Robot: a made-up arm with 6 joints.
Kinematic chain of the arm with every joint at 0, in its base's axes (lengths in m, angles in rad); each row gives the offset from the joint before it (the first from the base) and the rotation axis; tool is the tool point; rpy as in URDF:
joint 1: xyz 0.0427 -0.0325 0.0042 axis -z
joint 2: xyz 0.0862 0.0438 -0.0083 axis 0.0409 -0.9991 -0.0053
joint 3: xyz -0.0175 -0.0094 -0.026 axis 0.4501 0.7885 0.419
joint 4: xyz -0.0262 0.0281 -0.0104 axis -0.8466 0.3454 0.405
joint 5: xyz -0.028 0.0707 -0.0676 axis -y
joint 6: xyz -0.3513 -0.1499 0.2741 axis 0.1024 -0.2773 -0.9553
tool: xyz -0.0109 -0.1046 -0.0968 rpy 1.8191 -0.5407 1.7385
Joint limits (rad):
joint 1: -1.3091..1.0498
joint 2: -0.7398..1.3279
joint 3: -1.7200..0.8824
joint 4: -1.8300..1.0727
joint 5: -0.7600..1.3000
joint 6: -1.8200..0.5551
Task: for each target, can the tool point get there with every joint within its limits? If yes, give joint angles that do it. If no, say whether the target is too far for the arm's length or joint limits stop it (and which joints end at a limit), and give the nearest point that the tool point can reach.
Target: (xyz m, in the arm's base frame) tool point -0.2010 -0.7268 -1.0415
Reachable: no: too far | nearest point -0.0133 -0.3721 -0.4798 | short by 0.690 m
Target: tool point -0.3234 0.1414 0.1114
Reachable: yes | joints 0.6250 -0.5436 0.4468 -0.2718 0.8321 -0.4744
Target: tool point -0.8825 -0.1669 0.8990
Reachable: no: too far | nearest point -0.3756 -0.0664 0.3545 | short by 0.751 m
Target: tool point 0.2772 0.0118 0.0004
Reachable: no: joint limits stop it (at a limit: joint 2, joint 3, joint 5) | nearest point 0.3229 0.0204 0.0746 | short by 0.088 m
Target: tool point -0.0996 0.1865 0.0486
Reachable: yes | joints 0.8492 1.1384 0.0685 0.8156 -0.5720 -0.5761
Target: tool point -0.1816 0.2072 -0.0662
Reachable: yes | joints 0.8574 0.5775 -0.3283 0.3534 -0.2630 -0.1938
